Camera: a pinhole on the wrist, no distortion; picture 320 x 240 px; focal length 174.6 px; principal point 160.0 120.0 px. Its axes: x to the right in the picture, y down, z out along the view. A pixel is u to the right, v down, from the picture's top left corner.
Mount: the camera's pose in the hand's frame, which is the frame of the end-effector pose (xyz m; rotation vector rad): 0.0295 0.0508 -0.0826 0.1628 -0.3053 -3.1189
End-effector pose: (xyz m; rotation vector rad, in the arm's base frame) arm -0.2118 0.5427 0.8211 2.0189 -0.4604 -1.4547
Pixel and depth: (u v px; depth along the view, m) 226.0 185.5 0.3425
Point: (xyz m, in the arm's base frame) -0.5054 0.5611 0.8556
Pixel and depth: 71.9 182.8 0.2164
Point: -0.3169 0.4194 0.7148
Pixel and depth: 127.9 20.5 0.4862
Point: -0.4867 0.0913 0.9650
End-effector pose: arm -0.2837 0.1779 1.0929 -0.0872 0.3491 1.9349
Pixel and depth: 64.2 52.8 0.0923
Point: -0.4058 0.2070 1.1036
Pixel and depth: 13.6 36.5 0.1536
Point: -0.4731 0.2710 1.1553
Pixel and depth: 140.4 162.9 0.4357
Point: -0.2862 0.3005 1.4430
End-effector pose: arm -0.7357 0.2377 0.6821 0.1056 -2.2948 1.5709
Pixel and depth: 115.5 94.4 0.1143
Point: -0.8097 0.2520 0.6087
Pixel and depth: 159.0 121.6 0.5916
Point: -0.8735 -0.1591 0.3724
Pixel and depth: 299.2 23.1 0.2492
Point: -0.6436 0.1957 0.3761
